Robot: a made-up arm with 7 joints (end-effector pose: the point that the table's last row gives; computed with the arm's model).
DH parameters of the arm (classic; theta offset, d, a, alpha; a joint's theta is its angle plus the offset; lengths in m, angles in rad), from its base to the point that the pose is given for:
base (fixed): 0 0 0 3.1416
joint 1: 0 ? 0 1.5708
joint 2: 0 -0.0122 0 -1.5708
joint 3: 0 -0.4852 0 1.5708
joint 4: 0 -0.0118 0 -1.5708
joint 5: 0 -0.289 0 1.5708
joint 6: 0 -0.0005 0 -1.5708
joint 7: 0 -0.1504 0 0
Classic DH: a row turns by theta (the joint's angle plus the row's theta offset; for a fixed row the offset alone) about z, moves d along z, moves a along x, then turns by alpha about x.
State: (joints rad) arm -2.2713 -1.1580 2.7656 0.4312 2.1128 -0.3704 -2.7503
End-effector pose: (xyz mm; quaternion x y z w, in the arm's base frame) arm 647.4 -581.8 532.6 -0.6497 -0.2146 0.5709 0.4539
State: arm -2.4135 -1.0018 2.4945 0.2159 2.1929 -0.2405 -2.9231
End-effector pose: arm 664.5 -465.8 769.5 -0.7457 -0.3537 0.4043 0.3941
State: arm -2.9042 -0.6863 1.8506 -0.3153 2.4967 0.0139 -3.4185
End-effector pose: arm 507.0 -250.3 1063.1 -0.5629 -0.7583 -0.0401 0.3264
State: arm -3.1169 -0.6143 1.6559 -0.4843 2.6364 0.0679 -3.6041
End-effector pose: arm 494.6 -213.2 1060.2 -0.3938 -0.8353 -0.1508 0.3529
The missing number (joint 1, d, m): -0.3486
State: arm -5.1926 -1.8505 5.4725 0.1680 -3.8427 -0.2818 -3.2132
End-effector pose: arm -345.2 822.1 155.9 0.6590 0.0058 0.0489 0.7506
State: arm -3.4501 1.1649 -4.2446 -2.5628 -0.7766 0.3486 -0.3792
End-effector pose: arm -115.1 -262.1 276.0 -0.3004 0.1839 0.9326 0.0780
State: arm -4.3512 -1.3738 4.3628 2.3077 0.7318 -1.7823 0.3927
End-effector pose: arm 341.6 319.3 257.5 0.4559 -0.0414 -0.3304 0.8254
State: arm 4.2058 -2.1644 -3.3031 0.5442 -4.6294 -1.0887 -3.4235
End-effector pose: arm 412.0 -406.6 -234.6 0.0299 -0.5777 0.1868 0.7940
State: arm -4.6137 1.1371 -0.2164 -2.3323 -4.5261 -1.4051 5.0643
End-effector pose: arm 51.0 -154.3 713.6 0.0252 -0.8405 0.0329 0.5402
